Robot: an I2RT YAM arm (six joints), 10 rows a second.
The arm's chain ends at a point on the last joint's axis. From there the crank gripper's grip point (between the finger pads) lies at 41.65 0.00 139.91 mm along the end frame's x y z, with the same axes.
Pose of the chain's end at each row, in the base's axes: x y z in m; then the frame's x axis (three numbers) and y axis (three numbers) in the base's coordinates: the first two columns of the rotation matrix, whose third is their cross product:
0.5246 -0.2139 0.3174 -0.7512 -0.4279 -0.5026 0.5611 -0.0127 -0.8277
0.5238 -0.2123 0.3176 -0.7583 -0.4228 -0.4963 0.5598 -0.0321 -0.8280
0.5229 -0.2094 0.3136 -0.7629 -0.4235 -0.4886 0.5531 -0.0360 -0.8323
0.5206 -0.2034 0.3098 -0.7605 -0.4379 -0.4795 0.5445 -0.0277 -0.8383
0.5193 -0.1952 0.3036 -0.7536 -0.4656 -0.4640 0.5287 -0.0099 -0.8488
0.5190 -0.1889 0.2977 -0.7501 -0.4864 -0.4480 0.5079 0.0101 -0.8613
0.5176 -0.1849 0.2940 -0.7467 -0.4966 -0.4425 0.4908 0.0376 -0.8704
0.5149 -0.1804 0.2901 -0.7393 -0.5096 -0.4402 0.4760 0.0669 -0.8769
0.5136 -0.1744 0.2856 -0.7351 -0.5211 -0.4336 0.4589 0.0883 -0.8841
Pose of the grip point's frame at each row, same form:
0.5420 -0.3582 0.3314 -0.7512 -0.4279 -0.5026 0.5611 -0.0127 -0.8277
0.5390 -0.3566 0.3334 -0.7583 -0.4228 -0.4963 0.5598 -0.0321 -0.8280
0.5380 -0.3537 0.3299 -0.7629 -0.4235 -0.4886 0.5531 -0.0360 -0.8323
0.5384 -0.3474 0.3261 -0.7605 -0.4379 -0.4795 0.5445 -0.0277 -0.8383
0.5426 -0.3384 0.3198 -0.7536 -0.4656 -0.4640 0.5287 -0.0099 -0.8488
0.5470 -0.3314 0.3125 -0.7501 -0.4864 -0.4480 0.5079 0.0101 -0.8613
0.5493 -0.3269 0.3057 -0.7467 -0.4966 -0.4425 0.4908 0.0376 -0.8704
0.5507 -0.3216 0.2988 -0.7393 -0.5096 -0.4402 0.4760 0.0669 -0.8769
0.5528 -0.3149 0.2919 -0.7351 -0.5211 -0.4336 0.4589 0.0883 -0.8841

